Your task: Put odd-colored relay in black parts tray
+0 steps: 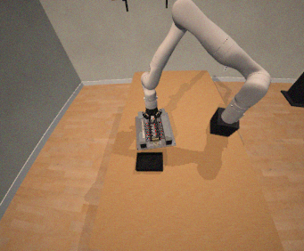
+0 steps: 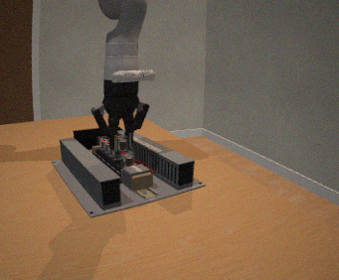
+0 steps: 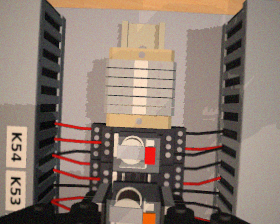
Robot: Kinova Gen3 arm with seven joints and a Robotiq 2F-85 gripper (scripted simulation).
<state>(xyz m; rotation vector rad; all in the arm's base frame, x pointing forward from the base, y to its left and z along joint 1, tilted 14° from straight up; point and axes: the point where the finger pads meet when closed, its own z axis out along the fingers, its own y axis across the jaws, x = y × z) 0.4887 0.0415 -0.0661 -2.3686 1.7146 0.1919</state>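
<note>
My gripper is now 1 cm above the relay. Also, from my hand: black parts tray (3 cm behind, 28 cm to the left, 7 cm below).
</note>
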